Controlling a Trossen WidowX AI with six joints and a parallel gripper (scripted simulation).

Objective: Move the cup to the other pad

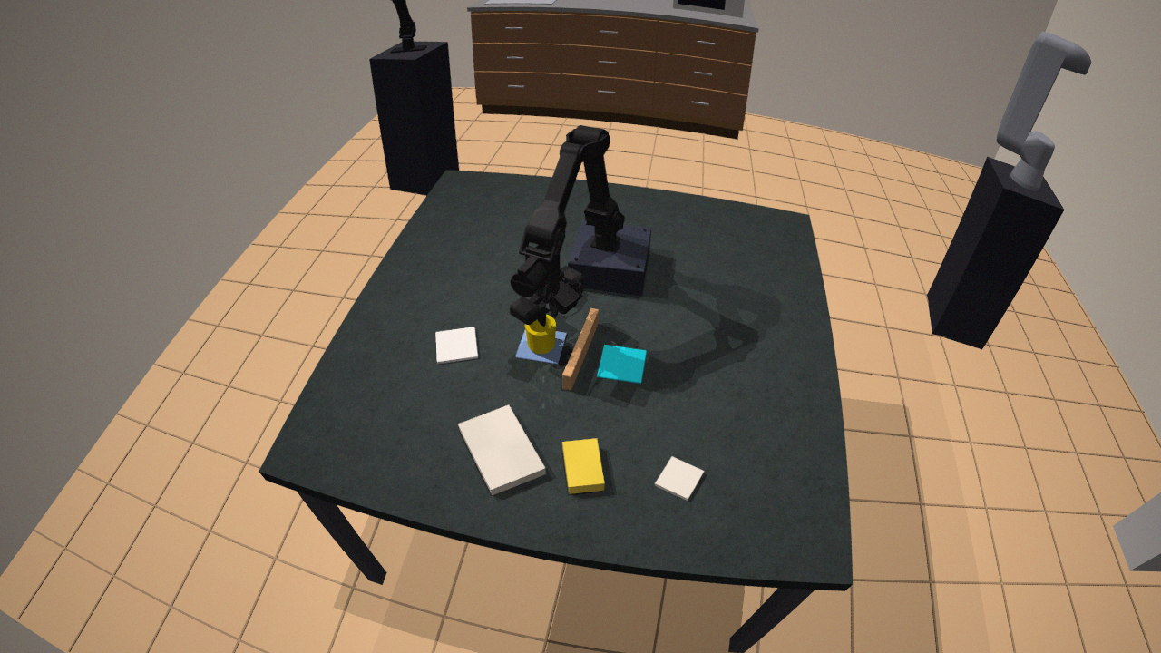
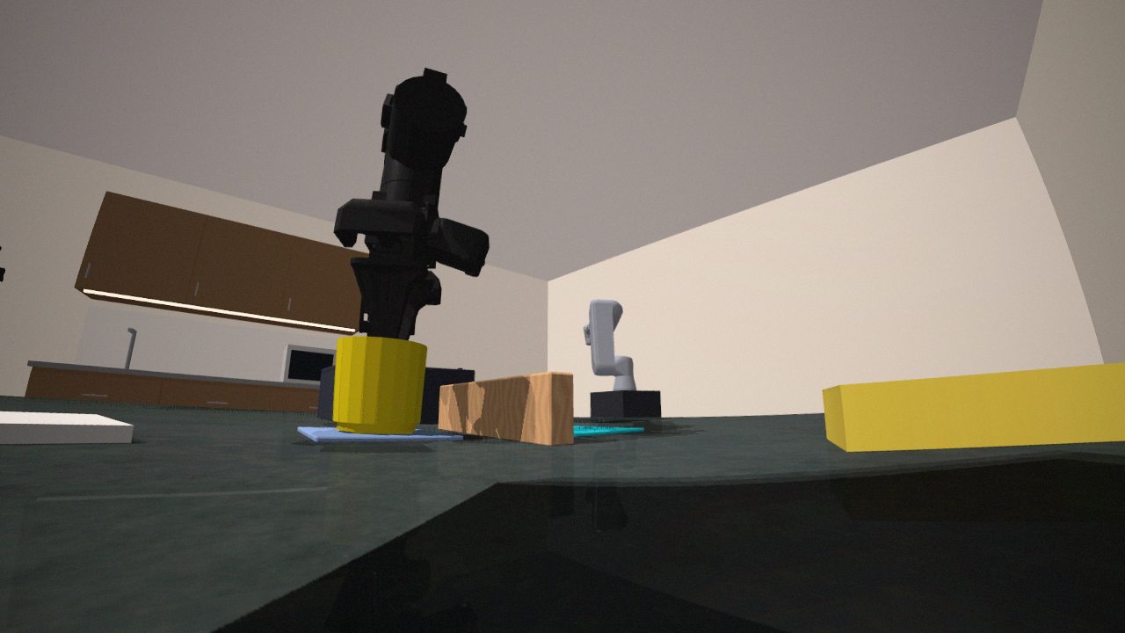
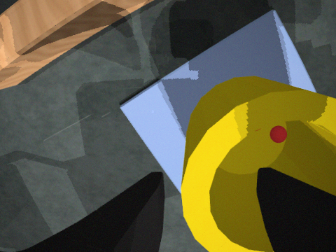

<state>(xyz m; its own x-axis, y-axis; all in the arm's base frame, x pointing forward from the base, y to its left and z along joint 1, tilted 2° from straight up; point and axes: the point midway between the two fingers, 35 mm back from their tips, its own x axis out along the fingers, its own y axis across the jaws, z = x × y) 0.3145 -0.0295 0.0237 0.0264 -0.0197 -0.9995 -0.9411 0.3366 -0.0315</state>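
The yellow cup lies 20 mm ahead of my gripper tip, 10 mm to the right of it and 30 mm below it. Round my gripper tip: red marble (40 mm ahead, 10 mm to the right, 50 mm below); light blue pad (20 mm ahead, 10 mm to the right, 70 mm below); wooden block (10 mm ahead, 90 mm to the left, 50 mm below).
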